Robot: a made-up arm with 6 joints. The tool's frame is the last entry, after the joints. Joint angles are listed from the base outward.
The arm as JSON. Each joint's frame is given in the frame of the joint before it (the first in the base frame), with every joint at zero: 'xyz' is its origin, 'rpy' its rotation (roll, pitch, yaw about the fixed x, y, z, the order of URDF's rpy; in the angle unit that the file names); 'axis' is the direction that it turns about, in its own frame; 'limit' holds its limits. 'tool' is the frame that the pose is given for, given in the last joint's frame.
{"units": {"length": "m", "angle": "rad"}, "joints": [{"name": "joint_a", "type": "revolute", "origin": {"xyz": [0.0, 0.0, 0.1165], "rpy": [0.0, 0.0, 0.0]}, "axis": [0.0, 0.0, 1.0], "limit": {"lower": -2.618, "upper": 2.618}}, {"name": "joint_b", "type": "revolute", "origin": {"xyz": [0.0, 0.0, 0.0], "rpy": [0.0, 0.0, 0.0]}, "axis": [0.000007, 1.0, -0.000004], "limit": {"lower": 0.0, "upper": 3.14}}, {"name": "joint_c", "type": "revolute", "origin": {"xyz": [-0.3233, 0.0, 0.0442], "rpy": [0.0, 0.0, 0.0]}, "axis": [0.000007, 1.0, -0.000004], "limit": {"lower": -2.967, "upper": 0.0}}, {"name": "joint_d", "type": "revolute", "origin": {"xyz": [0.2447, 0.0, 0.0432], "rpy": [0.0, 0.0, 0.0]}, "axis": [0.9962, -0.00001, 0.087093], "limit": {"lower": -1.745, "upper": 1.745}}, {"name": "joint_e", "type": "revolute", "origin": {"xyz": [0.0, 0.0, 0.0], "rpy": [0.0, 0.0, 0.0]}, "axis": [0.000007, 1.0, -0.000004], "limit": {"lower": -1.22, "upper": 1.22}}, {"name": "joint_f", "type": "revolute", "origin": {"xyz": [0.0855, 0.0, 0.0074], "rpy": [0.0, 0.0, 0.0]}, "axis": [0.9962, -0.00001, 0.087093], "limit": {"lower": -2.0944, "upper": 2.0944}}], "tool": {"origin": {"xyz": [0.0, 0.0, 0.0], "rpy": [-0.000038, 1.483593, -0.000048]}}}
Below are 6 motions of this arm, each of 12 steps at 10 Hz.
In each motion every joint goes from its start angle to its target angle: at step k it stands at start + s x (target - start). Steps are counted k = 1, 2, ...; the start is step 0. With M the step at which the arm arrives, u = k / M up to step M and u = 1 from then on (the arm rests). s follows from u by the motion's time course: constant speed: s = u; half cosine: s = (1 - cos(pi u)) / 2; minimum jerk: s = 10 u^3 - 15 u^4 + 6 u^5.
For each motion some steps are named. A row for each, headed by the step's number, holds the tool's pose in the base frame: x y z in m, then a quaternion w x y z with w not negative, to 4 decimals.
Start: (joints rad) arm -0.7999 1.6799 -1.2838 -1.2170 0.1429 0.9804
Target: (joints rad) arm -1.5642 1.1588 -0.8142 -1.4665 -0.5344 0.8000
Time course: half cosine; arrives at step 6
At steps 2, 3, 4, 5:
2: 0.2005 -0.3023 0.3648 0.4760 0.2476 0.7622 -0.3623
3: 0.1365 -0.2905 0.3746 0.4766 0.2262 0.7514 -0.3963
4: 0.0837 -0.2643 0.3777 0.4693 0.2031 0.7449 -0.4285
5: 0.0538 -0.2386 0.3757 0.4597 0.1860 0.7429 -0.4497

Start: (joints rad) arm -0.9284 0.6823 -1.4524 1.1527 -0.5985 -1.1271
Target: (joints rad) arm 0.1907 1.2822 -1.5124 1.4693 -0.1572 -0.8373
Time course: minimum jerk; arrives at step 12
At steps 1, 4, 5, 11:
1: -0.0618 0.0087 0.6227 0.8041 0.3261 0.0837 -0.4899
4: -0.0083 -0.0438 0.6258 0.8626 0.3235 0.1943 -0.3370
5: 0.0378 -0.0637 0.6233 0.8828 0.3132 0.2653 -0.2283
11: 0.2556 0.0341 0.5654 0.7650 0.1896 0.5486 0.2792

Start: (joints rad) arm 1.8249 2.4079 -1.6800 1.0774 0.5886 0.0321
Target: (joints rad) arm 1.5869 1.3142 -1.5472 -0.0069 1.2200 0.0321
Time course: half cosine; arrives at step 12
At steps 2, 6, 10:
2: -0.1638 0.4935 0.1422 0.1824 0.4602 -0.8005 -0.3378
6: -0.0915 0.4172 0.3298 0.0290 0.6222 -0.7042 -0.3408
10: -0.0139 0.2700 0.4578 0.1941 -0.6682 0.6715 0.2548

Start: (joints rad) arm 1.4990 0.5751 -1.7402 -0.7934 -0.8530 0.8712
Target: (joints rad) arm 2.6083 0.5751 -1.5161 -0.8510 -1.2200 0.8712
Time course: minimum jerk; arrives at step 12
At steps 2, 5, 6, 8, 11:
2: -0.0536 -0.2123 0.6382 0.6173 -0.1250 -0.3034 0.7150
5: 0.0118 -0.2048 0.6292 0.4689 -0.0916 -0.3531 0.8044
6: 0.0408 -0.1943 0.6242 0.3897 -0.0697 -0.3762 0.8377
8: 0.0877 -0.1650 0.6137 0.2322 -0.0188 -0.4154 0.8793
11: 0.1135 -0.1384 0.6056 0.1173 0.0242 -0.4381 0.8909

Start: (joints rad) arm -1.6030 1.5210 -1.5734 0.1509 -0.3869 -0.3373
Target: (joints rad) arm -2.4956 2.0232 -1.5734 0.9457 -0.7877 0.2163
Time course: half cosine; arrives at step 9
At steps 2, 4, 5, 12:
2: -0.0586 -0.3623 0.5222 0.5286 0.4040 0.3112 -0.6786
4: -0.1825 -0.3772 0.4686 0.5145 0.5288 0.1301 -0.6623
5: -0.2591 -0.3622 0.4321 0.4928 0.5727 0.0014 -0.6551
12: -0.4205 -0.2553 0.3322 0.3990 0.5664 -0.3323 -0.6400

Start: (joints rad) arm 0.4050 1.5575 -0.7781 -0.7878 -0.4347 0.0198
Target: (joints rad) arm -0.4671 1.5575 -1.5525 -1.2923 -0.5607 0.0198
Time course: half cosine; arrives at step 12
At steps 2, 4, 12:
2: 0.2998 0.1369 0.2836 0.5891 -0.4977 0.6365 0.0112
4: 0.3346 0.0943 0.3250 0.6344 -0.4735 0.6073 -0.0665
12: 0.3378 -0.1213 0.5008 0.6269 -0.4132 0.4708 -0.4633

